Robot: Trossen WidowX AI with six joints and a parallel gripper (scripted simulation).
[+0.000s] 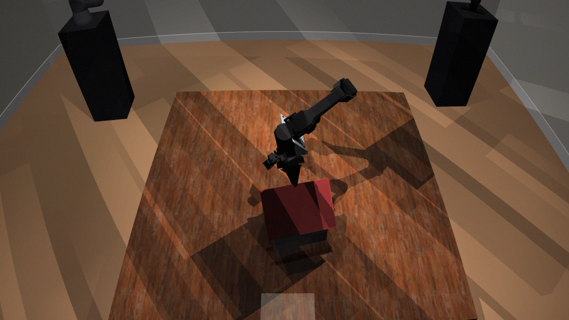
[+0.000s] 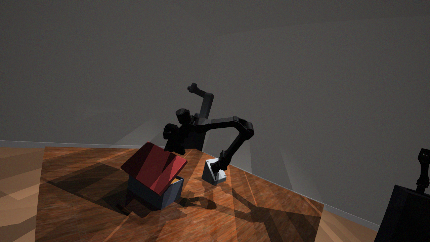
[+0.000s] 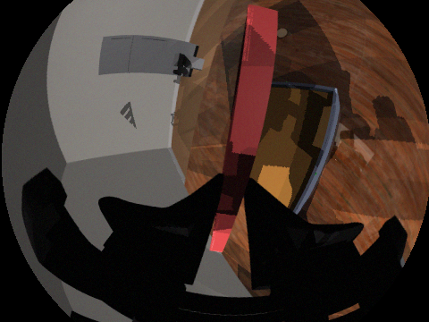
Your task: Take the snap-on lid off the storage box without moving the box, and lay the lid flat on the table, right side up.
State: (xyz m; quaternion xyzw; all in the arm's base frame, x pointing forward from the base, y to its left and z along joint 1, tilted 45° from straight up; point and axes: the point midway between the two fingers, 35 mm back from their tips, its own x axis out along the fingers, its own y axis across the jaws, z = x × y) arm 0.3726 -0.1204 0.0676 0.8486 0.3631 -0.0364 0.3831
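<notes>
Now: gripper tip 6 cm short of the red lid, 5 cm above it and 1 cm to the right of it. The rest, counted from my gripper tip: storage box 15 cm below, 3 cm ahead, 1 cm to the left.
</notes>
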